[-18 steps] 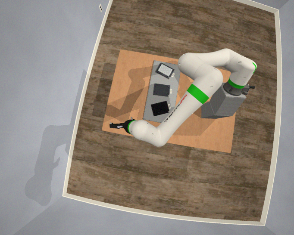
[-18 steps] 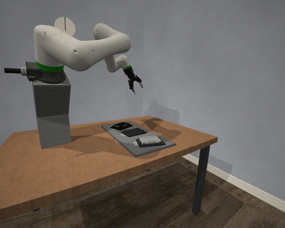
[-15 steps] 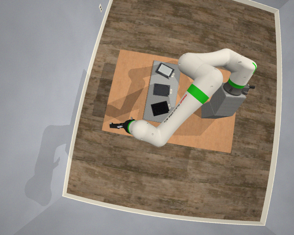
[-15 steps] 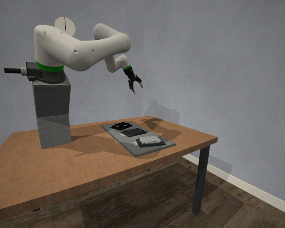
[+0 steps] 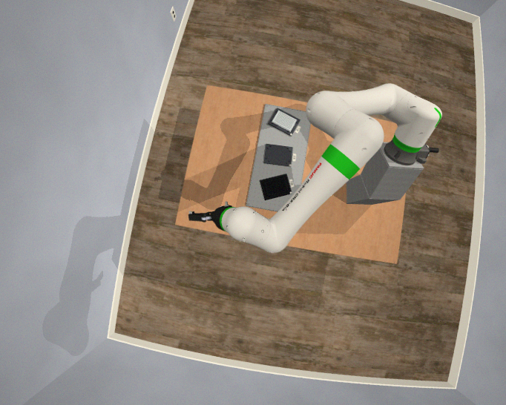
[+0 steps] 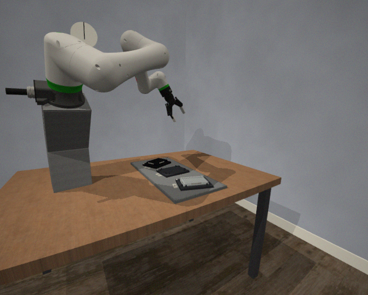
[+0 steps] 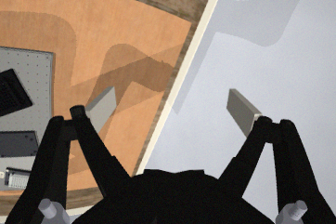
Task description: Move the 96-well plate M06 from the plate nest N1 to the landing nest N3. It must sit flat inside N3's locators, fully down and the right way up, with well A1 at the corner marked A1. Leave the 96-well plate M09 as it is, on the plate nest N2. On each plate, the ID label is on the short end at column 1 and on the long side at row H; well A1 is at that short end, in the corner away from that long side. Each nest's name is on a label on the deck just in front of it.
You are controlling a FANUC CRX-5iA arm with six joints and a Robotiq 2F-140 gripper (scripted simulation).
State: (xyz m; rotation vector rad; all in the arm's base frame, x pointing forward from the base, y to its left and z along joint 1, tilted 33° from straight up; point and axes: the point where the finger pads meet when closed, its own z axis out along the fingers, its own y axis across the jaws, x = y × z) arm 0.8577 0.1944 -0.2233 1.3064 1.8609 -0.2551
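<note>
The white 96-well plate M06 is 38 cm behind my hand, 58 cm to the right of it and 31 cm below it. From my hand the other things lie so: dark landing nest N3 (35 cm behind, 37 cm to the right, 32 cm below); then black 96-well plate M09 (34 cm behind, 17 cm to the right, 30 cm below); then N3 label (44 cm behind, 36 cm to the right, 32 cm below).
</note>
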